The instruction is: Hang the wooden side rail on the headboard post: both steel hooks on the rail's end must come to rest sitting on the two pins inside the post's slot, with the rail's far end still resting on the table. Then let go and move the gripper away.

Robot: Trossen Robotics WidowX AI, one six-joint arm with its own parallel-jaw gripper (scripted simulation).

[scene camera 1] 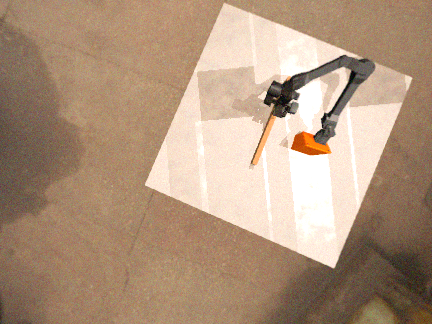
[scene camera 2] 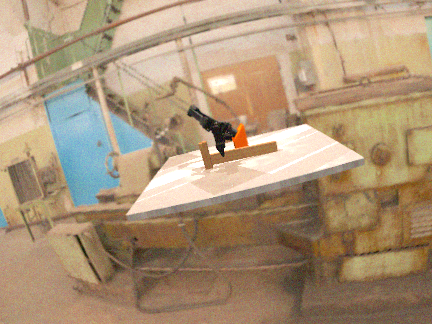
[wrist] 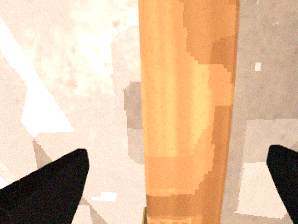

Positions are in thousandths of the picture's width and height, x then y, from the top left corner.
Labels:
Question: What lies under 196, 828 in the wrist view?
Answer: My gripper.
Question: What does my gripper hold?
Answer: Nothing.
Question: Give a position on a wooden side rail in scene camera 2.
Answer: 628, 452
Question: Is my gripper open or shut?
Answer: Open.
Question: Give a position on a wooden side rail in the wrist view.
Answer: At 629, 279

